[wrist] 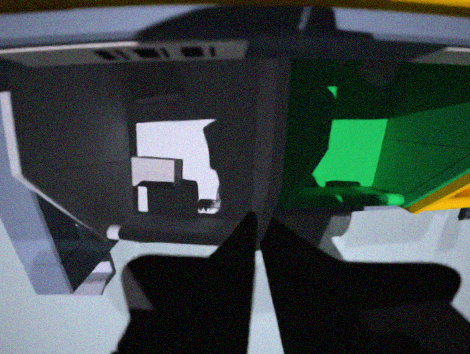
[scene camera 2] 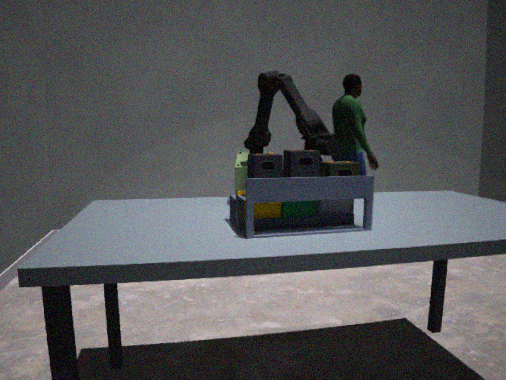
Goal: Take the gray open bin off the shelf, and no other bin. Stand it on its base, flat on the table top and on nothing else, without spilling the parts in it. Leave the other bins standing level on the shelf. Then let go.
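Frame: origin at the arm's base, x right, y ahead, z up, level; centimetres.
Seen in the pictures: gripper, fingertip midpoint: (wrist: 256, 218).
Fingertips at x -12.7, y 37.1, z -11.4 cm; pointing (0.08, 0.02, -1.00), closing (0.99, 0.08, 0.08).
Pixels of each thing's top centre, then the offset from my fingertips to it. Level surfaces: height alone.
- gray open bin, middle of its top: (wrist: 136, 142) (scene camera 2: 327, 190) dz +4.0, dx -5.2, dy +4.5 cm
- green bin, middle of its top: (wrist: 432, 109) (scene camera 2: 293, 198) dz +2.2, dx +6.6, dy +7.1 cm
- pale box-shaped part, middle of its top: (wrist: 152, 175) dz -2.0, dx -7.0, dy +1.6 cm
- yellow bin, middle of its top: (scene camera 2: 259, 198) dz +2.2, dx +17.3, dy +7.8 cm
- olive bin, middle of its top: (scene camera 2: 339, 161) dz +14.0, dx -6.1, dy +12.8 cm
- table, its level: dz -5.9 cm
The gray open bin (wrist: 80, 120) fills the left middle of the wrist view, beside a green bin (wrist: 430, 110). A pale box-shaped part (wrist: 154, 170) and dark parts lie in the gray bin. In the scene view the gray bin (scene camera 2: 337, 207) shows under the top board at the right. The blue-gray shelf (scene camera 2: 310, 188) (wrist: 25, 235) stands on the table. My gripper (wrist: 256, 218) is closed, its tips at the gray bin's side wall next to the green bin, and appears shut on that wall. Bins hide the gripper in the scene view.
A yellow bin (scene camera 2: 268, 209) (wrist: 445, 195) stands beyond the green one. Dark bins (scene camera 2: 265, 166) (scene camera 2: 301, 164) and an olive bin (scene camera 2: 341, 168) stand on the top board. A pale green bin (scene camera 2: 241, 172) is at the left. A person (scene camera 2: 350, 120) stands behind the table (scene camera 2: 150, 230).
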